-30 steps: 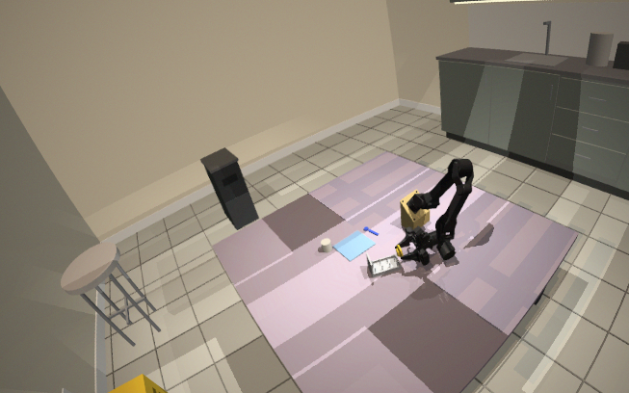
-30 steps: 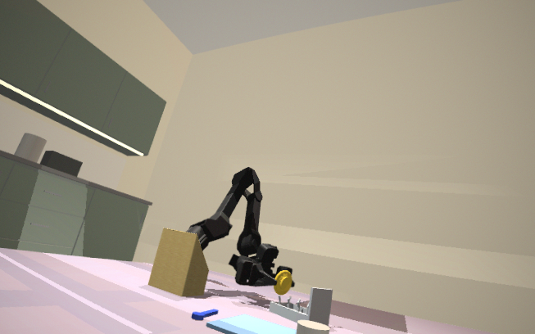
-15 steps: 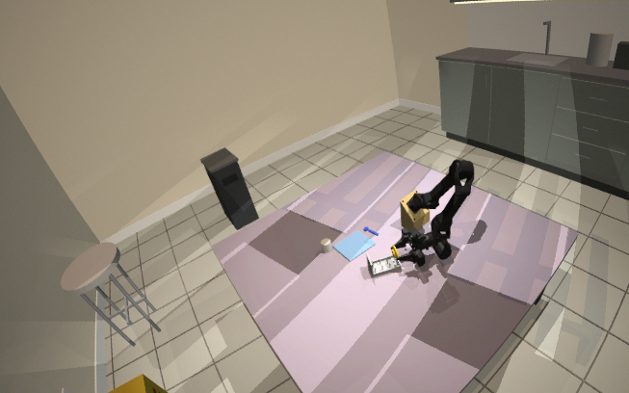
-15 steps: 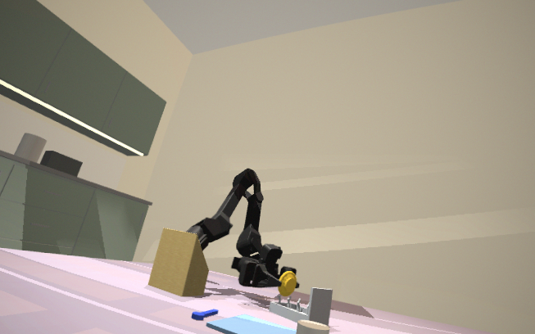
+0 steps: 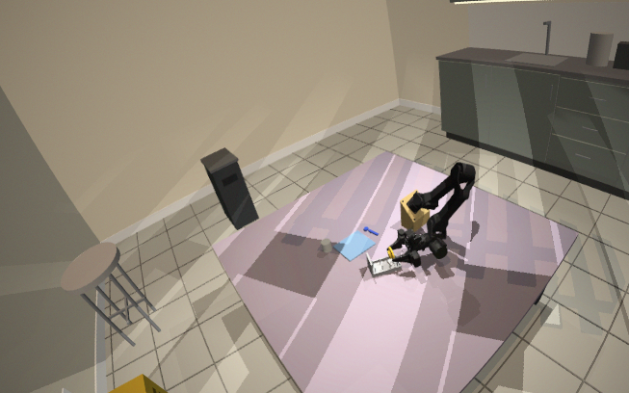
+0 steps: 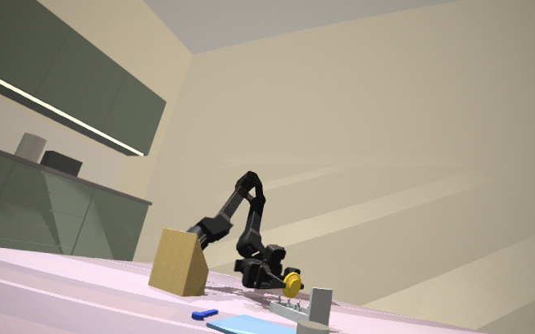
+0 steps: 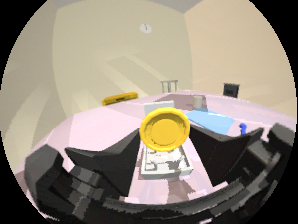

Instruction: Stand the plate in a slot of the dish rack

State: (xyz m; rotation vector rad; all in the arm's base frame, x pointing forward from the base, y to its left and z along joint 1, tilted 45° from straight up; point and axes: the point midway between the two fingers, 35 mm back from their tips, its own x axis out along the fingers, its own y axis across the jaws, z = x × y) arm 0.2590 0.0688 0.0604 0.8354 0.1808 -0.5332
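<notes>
Right now my gripper tip is 20 mm short of the grey dish rack, 10 mm to the left of it and 40 mm above it. From my gripper tip the other things lie so: yellow plate: 10 mm behind; then blue utensil: 120 mm behind, 220 mm to the right, 60 mm below; then small grey cup: 90 mm ahead, 300 mm to the right, 40 mm below.
</notes>
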